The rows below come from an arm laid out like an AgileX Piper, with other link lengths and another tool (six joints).
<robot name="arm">
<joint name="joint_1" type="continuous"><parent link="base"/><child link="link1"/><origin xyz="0 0 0.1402" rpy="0 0 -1.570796"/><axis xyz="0 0 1"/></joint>
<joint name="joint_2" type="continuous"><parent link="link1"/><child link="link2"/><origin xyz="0 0 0" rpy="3.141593 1.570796 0"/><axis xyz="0 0 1"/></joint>
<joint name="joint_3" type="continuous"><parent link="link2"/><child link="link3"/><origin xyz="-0.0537 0.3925 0" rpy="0 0 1.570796"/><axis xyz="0 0 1"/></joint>
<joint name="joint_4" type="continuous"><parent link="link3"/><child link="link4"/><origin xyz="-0.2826 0.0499 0" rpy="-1.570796 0 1.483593"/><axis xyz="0 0 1"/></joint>
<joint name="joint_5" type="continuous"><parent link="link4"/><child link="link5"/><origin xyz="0 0 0" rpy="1.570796 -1.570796 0"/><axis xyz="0 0 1"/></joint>
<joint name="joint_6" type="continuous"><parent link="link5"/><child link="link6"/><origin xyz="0.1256 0 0" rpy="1.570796 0 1.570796"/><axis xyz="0 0 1"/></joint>
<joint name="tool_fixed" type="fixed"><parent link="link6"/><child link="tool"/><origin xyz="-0.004 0.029 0.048" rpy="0 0.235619 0.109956"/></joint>
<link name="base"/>
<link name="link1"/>
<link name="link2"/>
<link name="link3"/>
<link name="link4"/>
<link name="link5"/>
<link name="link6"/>
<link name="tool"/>
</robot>
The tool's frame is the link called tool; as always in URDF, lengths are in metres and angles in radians. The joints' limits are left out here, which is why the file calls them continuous.
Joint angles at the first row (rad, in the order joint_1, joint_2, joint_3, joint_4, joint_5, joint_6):
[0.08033, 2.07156, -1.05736, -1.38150, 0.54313, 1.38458]
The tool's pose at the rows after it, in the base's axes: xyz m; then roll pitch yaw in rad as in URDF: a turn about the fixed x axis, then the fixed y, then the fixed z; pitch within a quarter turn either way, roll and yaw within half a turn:
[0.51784, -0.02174, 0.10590, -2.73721, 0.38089, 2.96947]
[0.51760, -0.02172, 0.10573, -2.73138, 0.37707, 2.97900]
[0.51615, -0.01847, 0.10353, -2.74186, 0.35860, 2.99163]
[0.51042, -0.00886, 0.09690, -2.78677, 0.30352, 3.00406]
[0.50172, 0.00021, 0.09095, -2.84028, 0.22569, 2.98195]
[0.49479, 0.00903, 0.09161, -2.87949, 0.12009, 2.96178]
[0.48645, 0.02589, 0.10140, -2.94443, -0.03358, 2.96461]
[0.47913, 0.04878, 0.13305, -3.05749, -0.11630, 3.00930]
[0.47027, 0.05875, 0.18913, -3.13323, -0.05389, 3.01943]
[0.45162, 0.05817, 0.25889, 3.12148, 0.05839, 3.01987]
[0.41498, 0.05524, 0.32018, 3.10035, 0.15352, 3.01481]
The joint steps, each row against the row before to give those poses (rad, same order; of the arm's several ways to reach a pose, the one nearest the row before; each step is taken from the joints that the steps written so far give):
[0.00001, 0.00000, 0.00000, 0.00002, 0.00002, -0.00816]
[0.00000, 0.00000, 0.00002, -0.00003, -0.00002, -0.00989]
[-0.00001, 0.00001, -0.00004, 0.02828, -0.01732, -0.03846]
[0.00001, -0.00002, 0.00002, 0.11730, -0.04489, -0.12173]
[0.00000, 0.00002, -0.01023, 0.21960, -0.01258, -0.19330]
[0.00000, -0.00001, -0.04415, 0.29319, 0.05729, -0.27577]
[0.00000, -0.00244, -0.07962, 0.33267, 0.14126, -0.32184]
[-0.00001, -0.04337, -0.05973, 0.24185, 0.12177, -0.22767]
[0.00001, -0.11443, -0.00647, 0.08846, 0.03999, -0.05966]
[-0.00001, -0.15204, -0.00245, 0.00900, 0.03855, -0.00683]
[-0.00001, -0.16359, 0.02157, 0.00213, 0.04467, -0.00001]

